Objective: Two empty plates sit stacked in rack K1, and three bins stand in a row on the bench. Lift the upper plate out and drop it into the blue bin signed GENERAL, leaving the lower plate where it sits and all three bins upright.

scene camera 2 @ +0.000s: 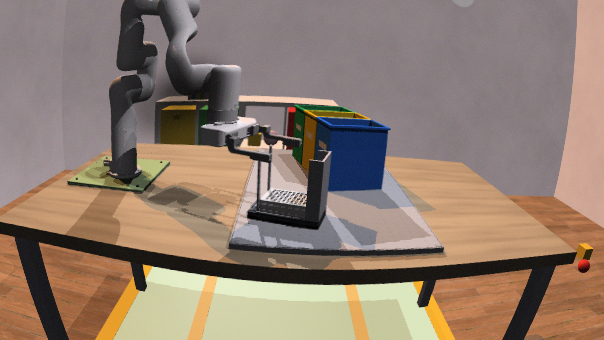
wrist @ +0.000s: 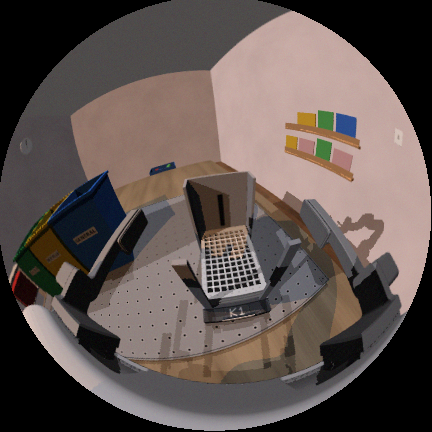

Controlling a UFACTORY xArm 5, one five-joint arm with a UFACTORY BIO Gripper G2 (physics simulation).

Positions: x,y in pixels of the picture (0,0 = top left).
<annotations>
my gripper: scene camera 2; wrist
blue bin: scene camera 2; wrist
yellow bin: scene camera 2 310,130; wrist 44,242
plate: scene camera 2 275,198; wrist 230,270
same spot on my gripper: [wrist: 370,284] = [scene camera 2: 236,136]
same spot on blue bin: [wrist: 87,217] = [scene camera 2: 326,137]
</annotations>
